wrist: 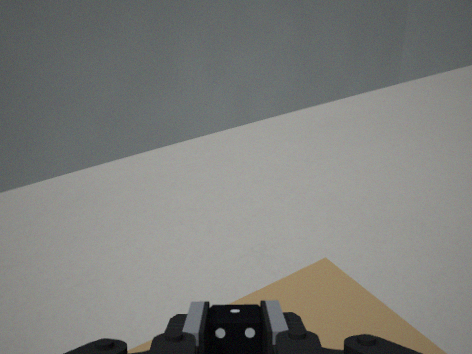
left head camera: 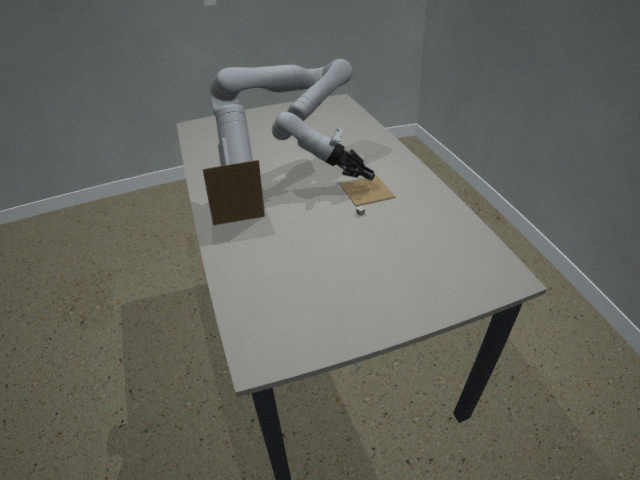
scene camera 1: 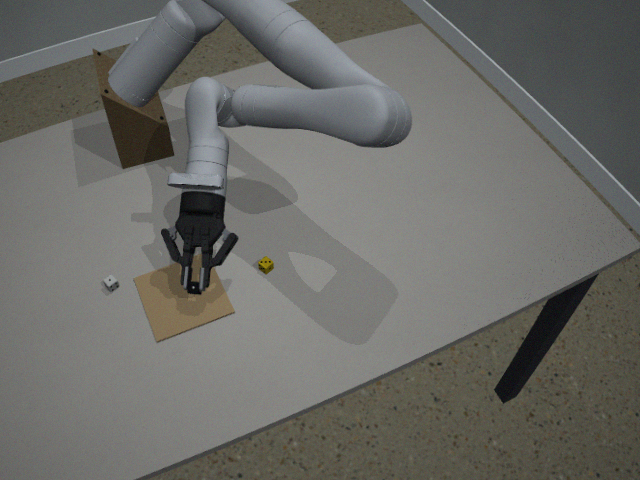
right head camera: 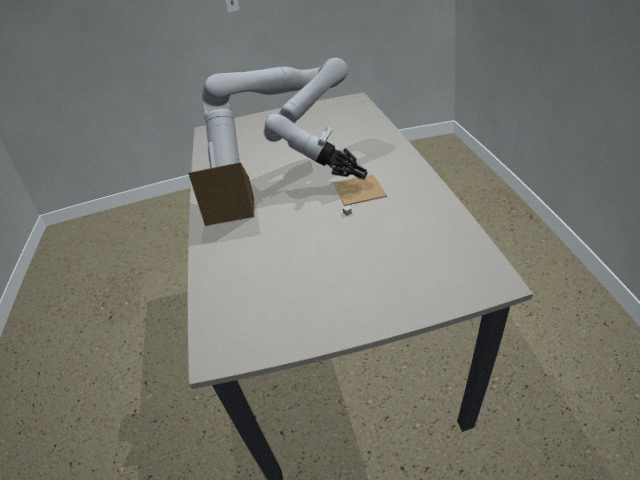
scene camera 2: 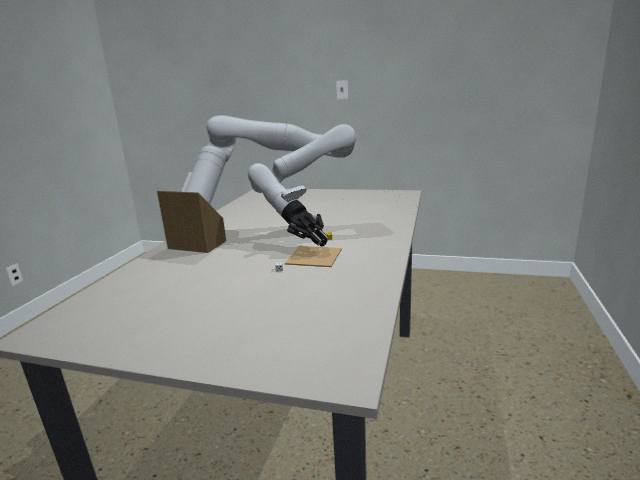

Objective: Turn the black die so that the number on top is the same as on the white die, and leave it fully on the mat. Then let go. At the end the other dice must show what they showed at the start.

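Seen in the pictures: gripper, fingertip midpoint: (wrist: 235, 325) (left head camera: 372, 175) (scene camera 1: 194, 290) (right head camera: 364, 174) (scene camera 2: 323, 241); arm's base, origin of the base link: (left head camera: 238, 170) (scene camera 1: 127, 90) (right head camera: 226, 172) (scene camera 2: 195, 203).
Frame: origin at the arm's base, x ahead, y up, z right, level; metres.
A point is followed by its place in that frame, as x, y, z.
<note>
My gripper (left head camera: 369, 175) @(0.427, -0.107, 0.059) (right head camera: 362, 174) @(0.427, -0.107, 0.059) (scene camera 1: 195, 283) @(0.427, -0.107, 0.059) (scene camera 2: 322, 241) @(0.427, -0.107, 0.059) is shut on the black die (scene camera 1: 194, 288) @(0.429, -0.099, 0.058) (wrist: 235, 327) @(0.418, -0.096, 0.053) and holds it over the mat (left head camera: 373, 198) @(0.392, -0.144, 0.129) (right head camera: 362, 196) @(0.390, -0.144, 0.120) (scene camera 1: 170, 322) @(0.440, -0.145, 0.116) (scene camera 2: 310, 261) @(0.397, -0.145, 0.122) (wrist: 325, 285) @(0.446, -0.145, 0.133), a tan square. The gripper leans well over, and a small gap seems to show below it. In the wrist view the die's upper narrow face shows one pip, and the face toward the camera shows two pips, its lower part cut off. The white die (left head camera: 360, 210) @(0.312, -0.130, 0.185) (right head camera: 346, 210) @(0.312, -0.130, 0.186) (scene camera 1: 110, 283) @(0.324, -0.129, 0.179) (scene camera 2: 279, 267) @(0.321, -0.137, 0.186) stands on the table beside the mat, with one pip on top.
A yellow die (scene camera 1: 265, 264) @(0.426, -0.129, -0.075) (scene camera 2: 329, 236) @(0.425, -0.136, -0.069) stands on the table on the mat's other side from the white die. A brown wedge-shaped base (left head camera: 235, 193) @(-0.030, -0.047, 0.045) (right head camera: 224, 196) @(-0.024, -0.054, 0.046) (scene camera 1: 139, 136) @(0.058, -0.074, 0.010) (scene camera 2: 183, 222) @(-0.027, -0.050, 0.046) stands under the arm at the table's edge.
</note>
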